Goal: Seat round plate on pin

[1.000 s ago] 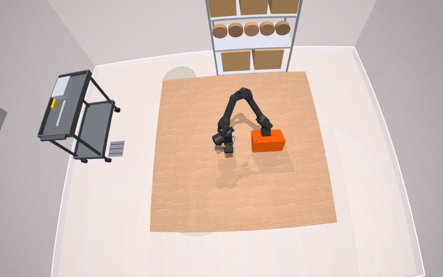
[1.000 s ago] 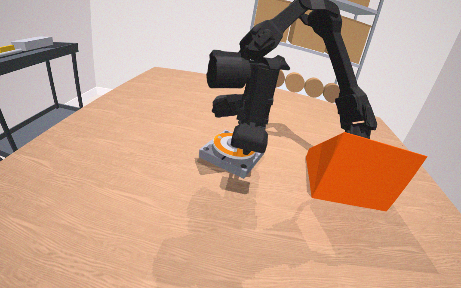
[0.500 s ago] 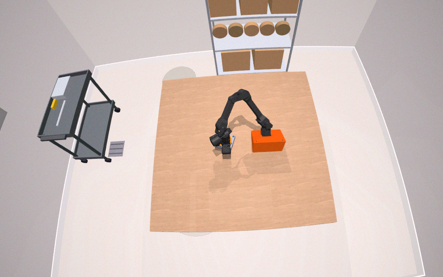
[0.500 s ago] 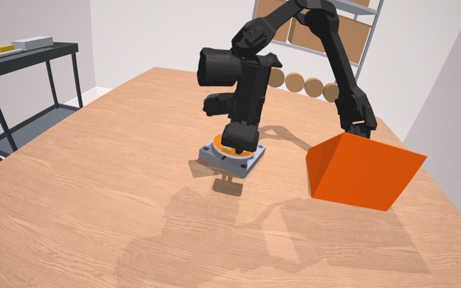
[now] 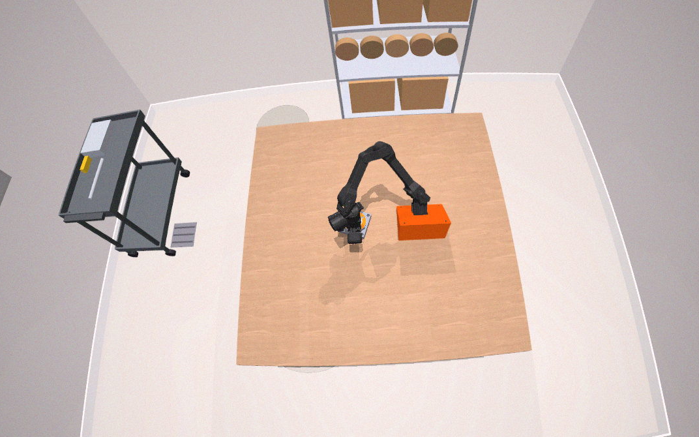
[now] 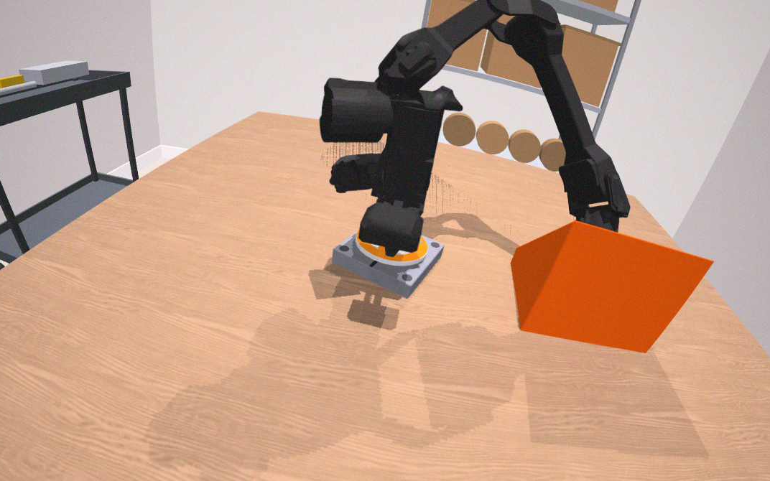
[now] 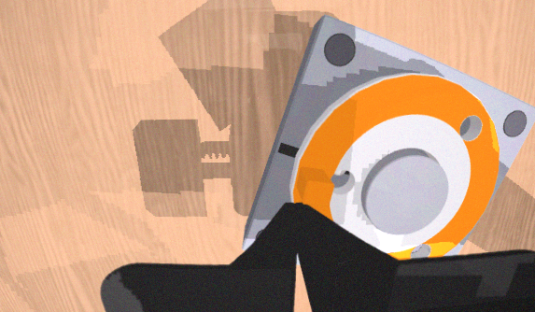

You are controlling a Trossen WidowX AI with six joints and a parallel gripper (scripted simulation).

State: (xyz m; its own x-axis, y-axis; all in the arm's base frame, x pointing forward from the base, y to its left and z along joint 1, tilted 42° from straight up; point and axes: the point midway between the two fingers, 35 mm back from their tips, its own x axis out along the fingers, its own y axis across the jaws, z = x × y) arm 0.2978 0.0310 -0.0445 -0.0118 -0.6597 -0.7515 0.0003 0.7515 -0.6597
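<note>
Right now my gripper tip is 30 mm to the left of the white plate, 10 mm short of it and 10 mm above it. From my gripper tip the other things lie so: square grey base: 50 mm to the right, 20 mm below.
</note>
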